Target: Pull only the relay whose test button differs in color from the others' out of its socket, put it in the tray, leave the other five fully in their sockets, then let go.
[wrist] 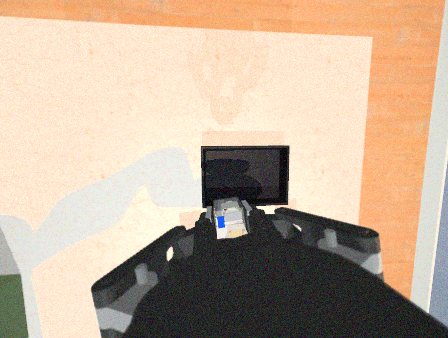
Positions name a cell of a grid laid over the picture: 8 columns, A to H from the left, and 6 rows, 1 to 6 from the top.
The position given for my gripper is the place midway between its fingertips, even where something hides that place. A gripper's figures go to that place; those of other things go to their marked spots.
Scene:
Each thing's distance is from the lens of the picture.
my gripper (E4): 17 cm
relay (E4): 15 cm

